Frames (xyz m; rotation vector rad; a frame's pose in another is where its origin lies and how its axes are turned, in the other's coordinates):
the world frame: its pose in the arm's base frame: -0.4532 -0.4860 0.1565 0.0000 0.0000 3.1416
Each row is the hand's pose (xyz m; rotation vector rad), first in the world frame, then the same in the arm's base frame.
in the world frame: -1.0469 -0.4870 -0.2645 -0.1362 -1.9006 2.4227
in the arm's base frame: 0.5937 0.0010 -0.1080 -1.3291 0.0952 -0.0640
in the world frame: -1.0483 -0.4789 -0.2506 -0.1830 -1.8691 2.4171
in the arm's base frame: 0.5951 -0.0071 -0.0941 -1.3140 0.1287 -0.0868
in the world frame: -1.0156 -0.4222 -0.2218 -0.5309 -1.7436 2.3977
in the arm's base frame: 0.5624 -0.0638 -0.0653 -1.2417 0.3781 -0.1394
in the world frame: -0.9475 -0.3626 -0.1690 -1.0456 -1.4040 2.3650
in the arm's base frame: 0.4943 -0.1234 -0.0125 -1.0185 0.7585 -0.2133
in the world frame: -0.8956 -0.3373 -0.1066 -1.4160 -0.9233 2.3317
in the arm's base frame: 0.4424 -0.1487 0.0499 -0.6811 1.0446 -0.2795
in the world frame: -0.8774 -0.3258 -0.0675 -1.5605 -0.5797 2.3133
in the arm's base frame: 0.4242 -0.1602 0.0890 -0.4312 1.1607 -0.3113
